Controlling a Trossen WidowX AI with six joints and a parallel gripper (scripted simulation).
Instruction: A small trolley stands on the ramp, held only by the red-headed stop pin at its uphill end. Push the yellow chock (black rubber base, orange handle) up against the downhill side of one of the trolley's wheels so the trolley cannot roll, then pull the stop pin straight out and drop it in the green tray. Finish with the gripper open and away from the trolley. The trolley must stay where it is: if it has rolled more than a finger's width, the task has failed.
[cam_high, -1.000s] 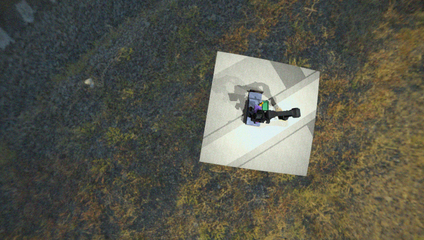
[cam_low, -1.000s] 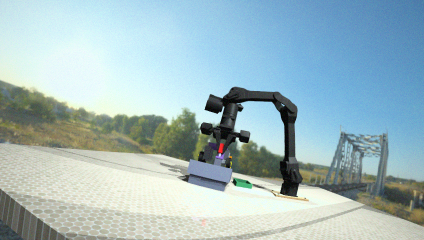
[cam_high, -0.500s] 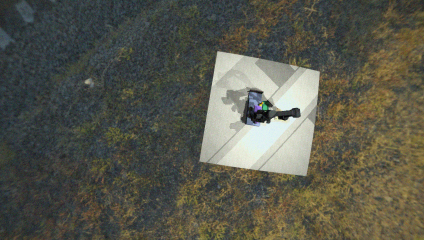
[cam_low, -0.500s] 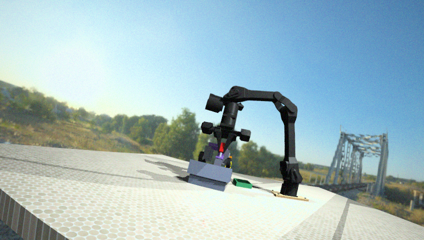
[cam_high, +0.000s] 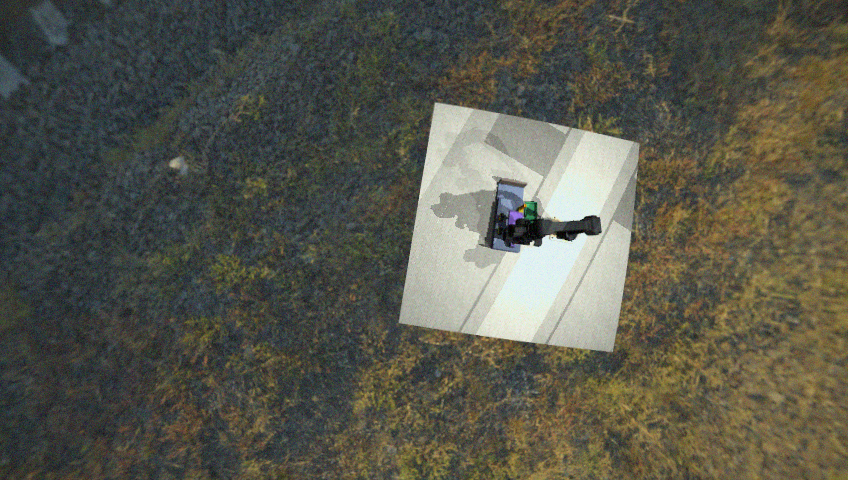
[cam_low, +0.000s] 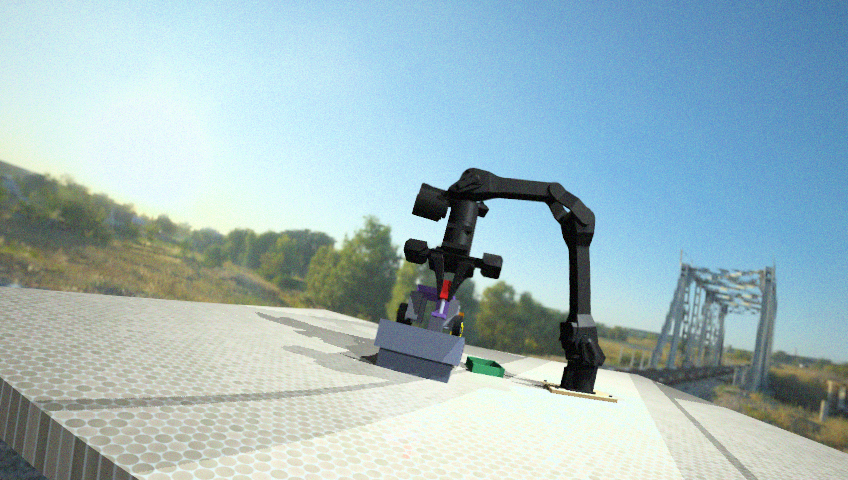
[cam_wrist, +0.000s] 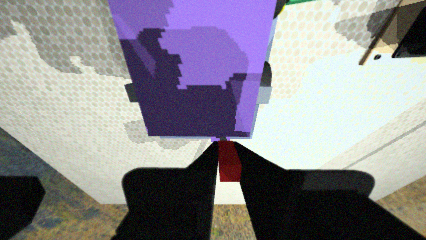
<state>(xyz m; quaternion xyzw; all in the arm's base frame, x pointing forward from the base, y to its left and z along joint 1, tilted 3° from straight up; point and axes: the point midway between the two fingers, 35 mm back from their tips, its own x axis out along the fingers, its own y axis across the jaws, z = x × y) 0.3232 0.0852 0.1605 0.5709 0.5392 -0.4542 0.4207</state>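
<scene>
Now: gripper tip 190 mm to the left of the tray, 150 mm above it and 120 mm past it. From my gripper tip the other things lie so: grey-blue ramp: 100 mm below, 90 mm to the right, 20 mm ahead; then purple trolley: 90 mm to the right, 30 mm below, 20 mm ahead; then red-headed stop pin: right at my gripper tip.
</scene>
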